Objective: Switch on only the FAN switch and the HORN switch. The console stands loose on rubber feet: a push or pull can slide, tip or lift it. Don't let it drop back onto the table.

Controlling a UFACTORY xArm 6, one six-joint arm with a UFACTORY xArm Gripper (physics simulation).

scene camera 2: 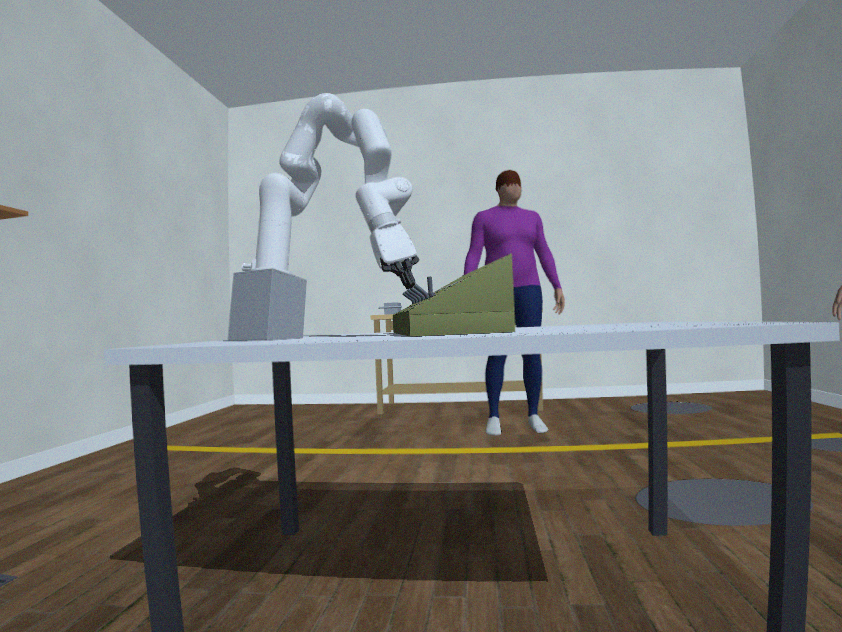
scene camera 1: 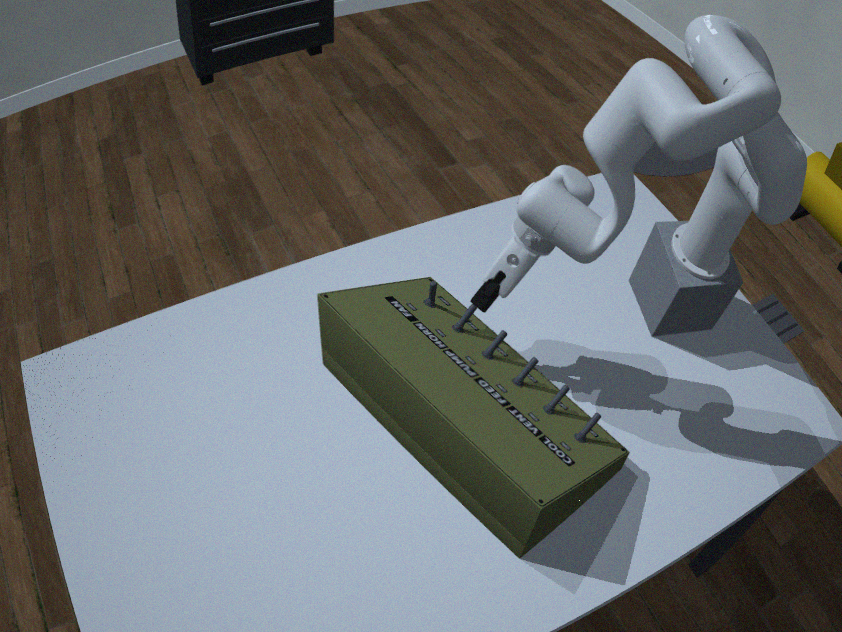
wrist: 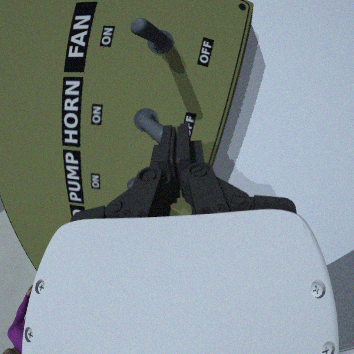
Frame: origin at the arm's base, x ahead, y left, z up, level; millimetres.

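Seen in the pictures: gripper, fingertip midpoint: (scene camera 2: 411, 286) (scene camera 1: 478, 305) (wrist: 178, 142); arm's base at its link origin: (scene camera 2: 270, 276) (scene camera 1: 700, 251) (wrist: 348, 353).
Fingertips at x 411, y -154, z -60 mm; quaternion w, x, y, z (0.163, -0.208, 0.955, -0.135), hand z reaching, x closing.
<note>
Offsets run from my fingertips to a thing's top centre.
The olive console (scene camera 1: 435, 401) (scene camera 2: 476, 299) (wrist: 35, 125) sits level on the table. Its FAN lever {dx +47, dy -68, dz +18 mm} (scene camera 1: 431, 293) (scene camera 2: 429, 286) (wrist: 151, 35) stands tilted toward ON, unlike the other levers. The HORN lever {dx +26, dy +2, dz +8 mm} (scene camera 1: 463, 318) (wrist: 150, 124) leans toward OFF; its tip is hidden behind the fingers in the wrist view. My gripper (scene camera 1: 480, 307) (scene camera 2: 412, 284) (wrist: 178, 142) is shut and empty. Its fingertips are right at the HORN lever's upper end, on the OFF side, apparently touching it; contact is hard to tell.
The PUMP lever {dx +16, dy +73, dz +6 mm} (scene camera 1: 495, 344) (wrist: 132, 183) is beside HORN, partly hidden by the fingers in the wrist view. FEED {dx +7, dy +145, dz +6 mm} (scene camera 1: 525, 372), VENT {dx -2, dy +216, dz +6 mm} (scene camera 1: 556, 399) and COOL {dx -11, dy +288, dz +6 mm} (scene camera 1: 587, 427) levers follow, leaning toward OFF. The white table (scene camera 1: 204, 442) (scene camera 2: 612, 334) carries the console and arm base (scene camera 1: 680, 292) (scene camera 2: 265, 306).
</note>
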